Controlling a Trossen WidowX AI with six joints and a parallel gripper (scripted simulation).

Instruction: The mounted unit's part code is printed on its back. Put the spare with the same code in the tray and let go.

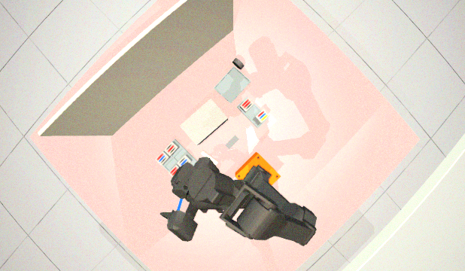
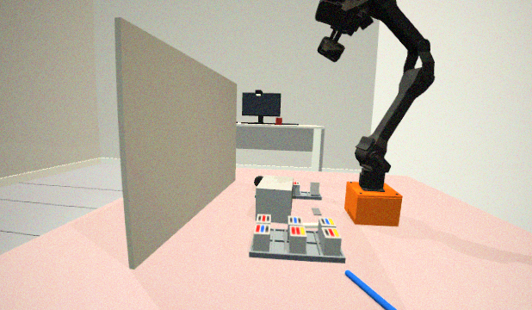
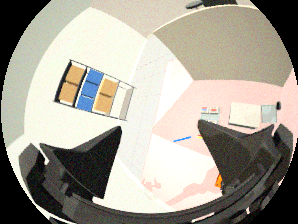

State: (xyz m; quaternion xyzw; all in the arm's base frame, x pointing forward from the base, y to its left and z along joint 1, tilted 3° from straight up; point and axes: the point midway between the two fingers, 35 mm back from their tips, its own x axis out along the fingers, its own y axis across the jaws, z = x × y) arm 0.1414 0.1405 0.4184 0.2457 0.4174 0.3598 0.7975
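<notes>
Now: the white spare block 44 cm below my gripper tip, 6 cm ahead of it and 1 cm to the left of it. The rest, counted from my gripper tip: grey mounted unit: 43 cm below, 14 cm to the right, 13 cm ahead; then beige panel: 37 cm ahead, 26 cm below, 15 cm to the right; then blue stick: 48 cm below, 18 cm to the left, 9 cm behind.
</notes>
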